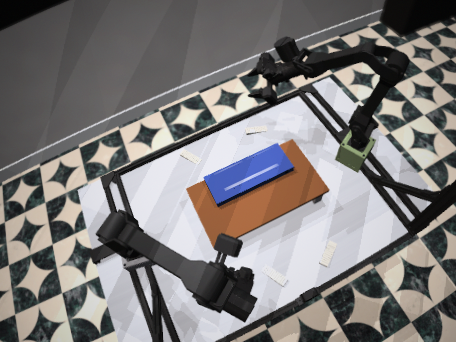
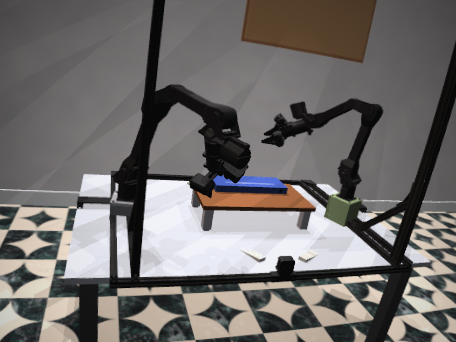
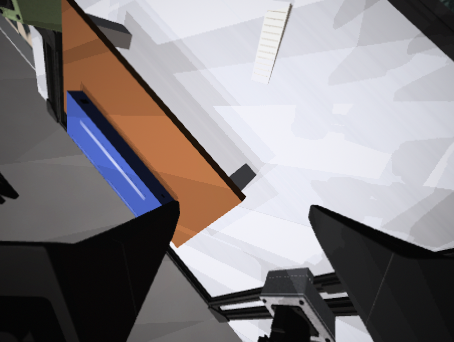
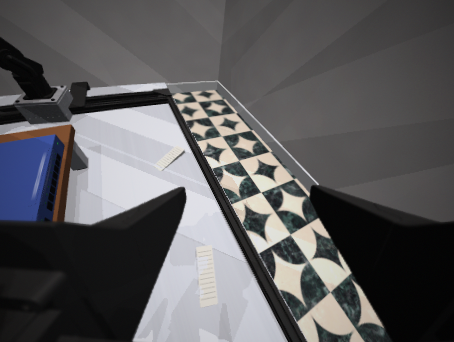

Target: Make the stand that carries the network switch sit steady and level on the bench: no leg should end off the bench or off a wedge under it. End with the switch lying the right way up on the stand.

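Frame: origin at the left arm's base, x ahead, y left, z up, level; millimetres.
Seen in the pictures: left gripper, between the fingertips: (image 1: 224, 263) (image 2: 218, 187) (image 3: 243, 209); right gripper, between the fingertips: (image 1: 247, 85) (image 2: 262, 138) (image 3: 10, 200) (image 4: 247, 192); left arm's base, origin of its link: (image 2: 126, 197) (image 3: 293, 318) (image 4: 41, 94); right arm's base, origin of its link: (image 1: 358, 142) (image 2: 346, 197).
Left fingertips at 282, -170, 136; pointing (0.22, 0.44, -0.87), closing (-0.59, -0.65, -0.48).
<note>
Offsets run from my left fingertips to a thing's top centre, as dx, dy, dz. "spot": to the spot under its first point.
The orange-brown stand (image 1: 300, 185) (image 2: 250, 201) (image 3: 170, 172) (image 4: 70, 132) is on grey legs on the bench. Whether every leg touches the bench is too fine to tell. The blue switch @(+161, +287, -73) (image 1: 240, 170) (image 2: 250, 185) (image 3: 100, 150) (image 4: 25, 175) lies flat on the stand's far part, striped face up. Pale ribbed wedges lie loose, apart from the legs: two in front @(spot: +326, -32, -194) (image 1: 328, 253) @(spot: +135, -44, -194) (image 1: 275, 276), two behind (image 1: 256, 130) (image 1: 190, 156). My left gripper (image 3: 243, 209) is open and empty, raised near the stand's front left. My right gripper (image 1: 251, 85) (image 2: 265, 138) (image 4: 247, 192) is open and empty, high near the back edge.
A black frame rail (image 2: 200, 281) runs along the bench's front edge and carries a small black block (image 2: 285, 265). A black upright post (image 2: 142, 150) stands at the left. My right arm's green base (image 1: 355, 152) (image 2: 343, 210) is right of the stand.
</note>
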